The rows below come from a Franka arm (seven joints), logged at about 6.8 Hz.
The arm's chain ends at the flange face. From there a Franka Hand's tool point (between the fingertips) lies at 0.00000 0.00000 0.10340 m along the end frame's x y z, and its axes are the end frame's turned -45 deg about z.
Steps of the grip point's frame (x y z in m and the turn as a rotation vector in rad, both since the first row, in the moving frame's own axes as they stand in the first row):
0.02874 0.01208 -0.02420 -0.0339 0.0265 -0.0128
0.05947 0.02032 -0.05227 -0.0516 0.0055 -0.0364
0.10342 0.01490 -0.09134 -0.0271 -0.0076 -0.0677
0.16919 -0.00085 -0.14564 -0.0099 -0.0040 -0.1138
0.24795 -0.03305 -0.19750 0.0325 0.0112 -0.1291
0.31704 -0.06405 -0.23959 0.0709 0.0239 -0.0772
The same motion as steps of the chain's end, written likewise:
0.02445 -0.01229 -0.02410 -0.0052 0.0427 -0.0128
0.05219 -0.03098 -0.05213 -0.0326 0.0404 -0.0364
0.08215 -0.06508 -0.09130 -0.0245 0.0138 -0.0677
0.11855 -0.12123 -0.14563 -0.0098 0.0042 -0.1138
0.15372 -0.19561 -0.19744 0.0309 -0.0151 -0.1291
0.18259 -0.26269 -0.23930 0.0670 -0.0332 -0.0772

